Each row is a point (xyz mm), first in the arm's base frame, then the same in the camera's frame.
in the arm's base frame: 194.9 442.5 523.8
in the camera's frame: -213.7 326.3 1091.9
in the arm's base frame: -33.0 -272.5 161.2
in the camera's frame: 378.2 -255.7 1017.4
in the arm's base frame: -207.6 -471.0 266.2
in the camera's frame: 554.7 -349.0 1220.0
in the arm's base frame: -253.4 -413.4 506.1
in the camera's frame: 528.8 -198.5 1419.2
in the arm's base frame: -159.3 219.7 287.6
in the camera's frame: -102.2 -131.7 1185.0
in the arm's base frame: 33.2 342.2 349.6
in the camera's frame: -174.8 71.3 1088.0
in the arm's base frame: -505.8 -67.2 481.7
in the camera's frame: 142.1 -300.4 1574.8
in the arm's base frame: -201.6 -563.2 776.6
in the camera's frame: 727.2 -11.9 1574.5
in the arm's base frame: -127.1 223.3 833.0
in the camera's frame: -12.0 271.0 1543.1
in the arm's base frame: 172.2 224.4 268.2
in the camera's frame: -47.7 79.2 934.4
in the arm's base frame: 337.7 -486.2 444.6
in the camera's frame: 700.3 139.0 955.2
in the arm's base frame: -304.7 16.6 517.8
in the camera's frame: 104.4 -119.2 1454.4
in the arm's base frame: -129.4 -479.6 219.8
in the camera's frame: 570.2 -330.8 1131.9
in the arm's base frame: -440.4 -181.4 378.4
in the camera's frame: 248.4 -356.4 1458.4
